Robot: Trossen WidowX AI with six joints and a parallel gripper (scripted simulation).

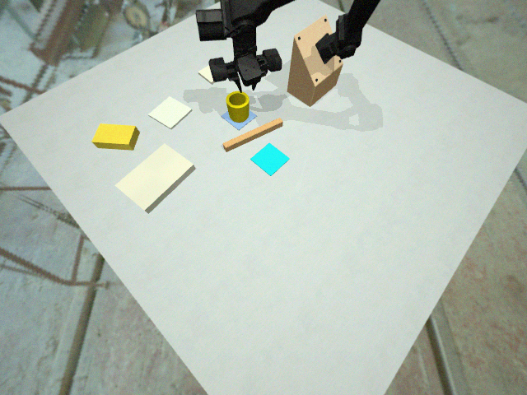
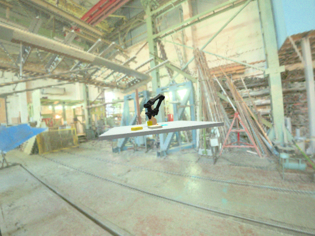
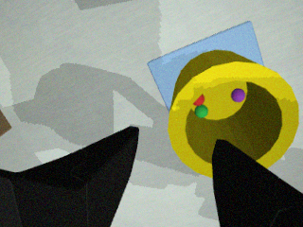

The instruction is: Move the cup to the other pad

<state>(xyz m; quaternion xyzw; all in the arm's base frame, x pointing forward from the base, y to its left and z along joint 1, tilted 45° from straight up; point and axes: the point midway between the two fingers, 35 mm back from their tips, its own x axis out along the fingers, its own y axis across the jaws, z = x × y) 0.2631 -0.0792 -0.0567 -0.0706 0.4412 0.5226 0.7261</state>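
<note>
The yellow cup lies 6 cm below my gripper tip, 2 cm to the right of it and 2 cm ahead of it. Round my gripper tip: wooden bar (9 cm below, 7 cm to the left, 6 cm ahead); then large cream slab (35 cm ahead, 8 cm below, 4 cm to the right); then cyan pad (17 cm to the left, 10 cm below, 9 cm ahead).
</note>
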